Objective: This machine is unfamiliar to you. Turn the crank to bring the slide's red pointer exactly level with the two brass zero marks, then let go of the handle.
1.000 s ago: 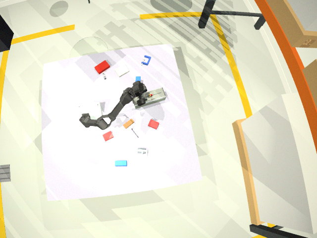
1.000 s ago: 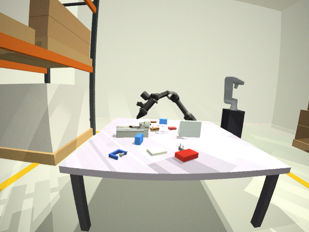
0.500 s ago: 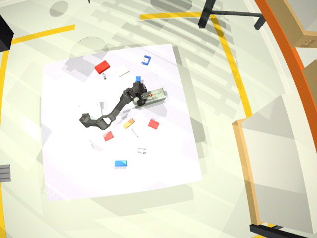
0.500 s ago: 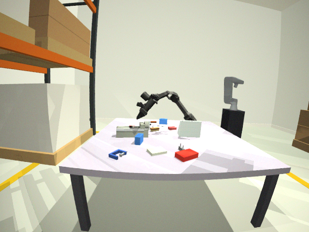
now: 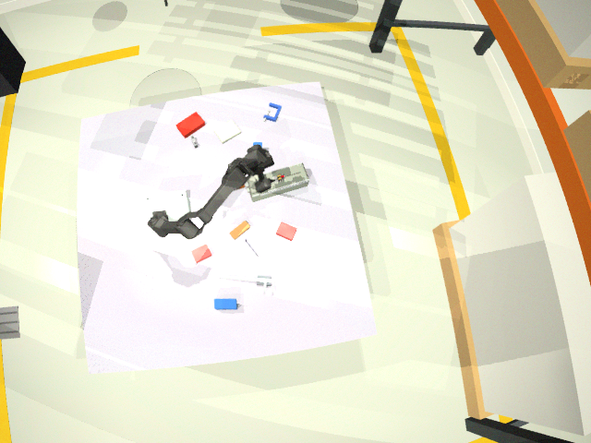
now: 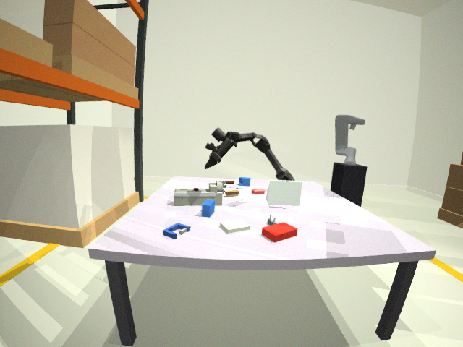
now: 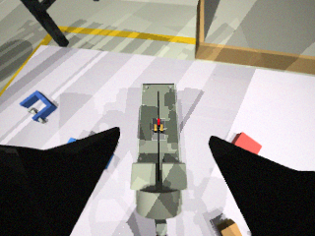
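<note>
My gripper tip is 140 mm past the orange-brown crank handle, 30 mm to the left of it and 80 mm above it. Also, from my gripper tip: red pointer 50 mm ahead, 20 mm to the left, 120 mm below; crank 120 mm behind, 20 mm to the right, 90 mm below; brown block 150 mm behind, 180 mm to the right, 190 mm below.
</note>
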